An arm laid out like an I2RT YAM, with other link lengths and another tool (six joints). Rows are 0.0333 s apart.
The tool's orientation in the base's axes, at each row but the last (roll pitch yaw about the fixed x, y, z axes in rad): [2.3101 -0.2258 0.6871]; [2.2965 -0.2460 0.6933]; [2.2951 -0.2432 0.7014]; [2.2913 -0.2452 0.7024]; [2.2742 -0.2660 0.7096]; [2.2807 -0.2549 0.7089]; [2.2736 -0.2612 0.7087]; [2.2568 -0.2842 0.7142]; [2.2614 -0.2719 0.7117]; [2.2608 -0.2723 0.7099]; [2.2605 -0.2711 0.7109]
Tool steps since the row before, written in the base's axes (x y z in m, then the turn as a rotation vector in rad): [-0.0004 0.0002 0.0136 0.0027 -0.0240 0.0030]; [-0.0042 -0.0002 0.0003 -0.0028 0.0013 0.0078]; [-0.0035 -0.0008 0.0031 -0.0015 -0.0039 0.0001]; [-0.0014 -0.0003 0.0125 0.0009 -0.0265 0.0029]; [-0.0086 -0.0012 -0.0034 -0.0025 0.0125 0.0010]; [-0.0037 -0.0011 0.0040 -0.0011 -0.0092 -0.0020]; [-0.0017 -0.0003 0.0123 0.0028 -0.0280 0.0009]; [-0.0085 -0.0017 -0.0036 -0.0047 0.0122 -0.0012]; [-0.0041 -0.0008 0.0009 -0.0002 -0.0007 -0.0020]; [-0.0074 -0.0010 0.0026 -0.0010 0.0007 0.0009]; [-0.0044 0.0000 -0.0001 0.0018 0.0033 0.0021]
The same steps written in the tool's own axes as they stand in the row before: [0.0029 0.0095 -0.0093 -0.0121 0.0180 0.0110]; [-0.0032 -0.0008 -0.0026 0.0006 0.0040 -0.0073]; [-0.0023 0.0017 -0.0037 -0.0035 0.0021 0.0009]; [0.0018 0.0089 -0.0087 -0.0152 0.0188 0.0111]; [-0.0079 -0.0041 -0.0027 0.0063 -0.0077 -0.0080]; [-0.0024 0.0026 -0.0043 -0.0071 0.0039 0.0049]; [0.0017 0.0088 -0.0086 -0.0153 0.0188 0.0144]; [-0.0082 -0.0038 -0.0025 0.0039 -0.0096 -0.0080]; [-0.0033 0.0001 -0.0028 -0.0011 -0.0011 0.0014]; [-0.0053 0.0006 -0.0058 0.0000 0.0000 -0.0015]; [-0.0032 -0.0012 -0.0027 0.0040 0.0000 -0.0017]
